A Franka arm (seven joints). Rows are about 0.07 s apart.
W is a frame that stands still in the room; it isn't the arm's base.
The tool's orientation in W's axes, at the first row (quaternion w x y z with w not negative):
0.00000, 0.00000, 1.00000, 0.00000
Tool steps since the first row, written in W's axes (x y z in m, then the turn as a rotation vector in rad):
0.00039, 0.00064, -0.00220, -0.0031, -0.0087, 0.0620
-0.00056, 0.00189, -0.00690, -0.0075, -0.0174, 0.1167
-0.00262, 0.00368, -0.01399, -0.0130, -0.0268, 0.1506
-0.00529, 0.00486, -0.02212, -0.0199, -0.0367, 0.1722
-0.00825, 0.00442, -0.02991, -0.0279, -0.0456, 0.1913
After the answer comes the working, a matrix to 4 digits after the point.
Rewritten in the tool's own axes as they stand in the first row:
-0.00039, 0.00064, 0.00220, 0.0031, -0.0087, -0.0620
0.00056, 0.00189, 0.00690, 0.0075, -0.0174, -0.1167
0.00262, 0.00368, 0.01399, 0.0130, -0.0268, -0.1506
0.00529, 0.00486, 0.02212, 0.0199, -0.0367, -0.1722
0.00825, 0.00442, 0.02991, 0.0279, -0.0456, -0.1913

The tool's axes in the first row as the columns of a matrix, in W's axes (rounded; the answer above uses it unrounded):
-1.0000, 0.0000, 0.0000
0.0000, 1.0000, 0.0000
0.0000, 0.0000, -1.0000

